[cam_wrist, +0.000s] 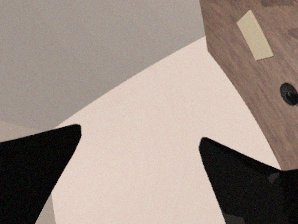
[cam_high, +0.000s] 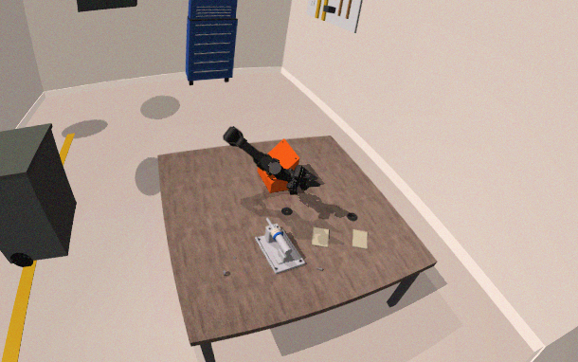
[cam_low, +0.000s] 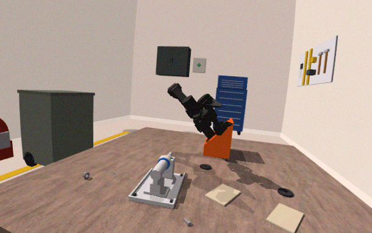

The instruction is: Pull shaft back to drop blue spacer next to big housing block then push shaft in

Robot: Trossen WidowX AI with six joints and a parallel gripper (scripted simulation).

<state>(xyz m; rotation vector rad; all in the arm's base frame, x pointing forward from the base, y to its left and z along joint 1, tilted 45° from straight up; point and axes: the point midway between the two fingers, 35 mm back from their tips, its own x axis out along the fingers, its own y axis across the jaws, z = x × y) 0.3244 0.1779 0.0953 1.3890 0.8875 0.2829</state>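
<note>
Right now my gripper tip is 110 mm short of the blue spacer, 210 mm to the left of it and 200 mm above it. The rest, counted from my gripper tip: grey fixture plate 140 mm ahead, 210 mm to the right, 230 mm below; then bolt 290 mm ahead, 60 mm to the right, 270 mm below.
</note>
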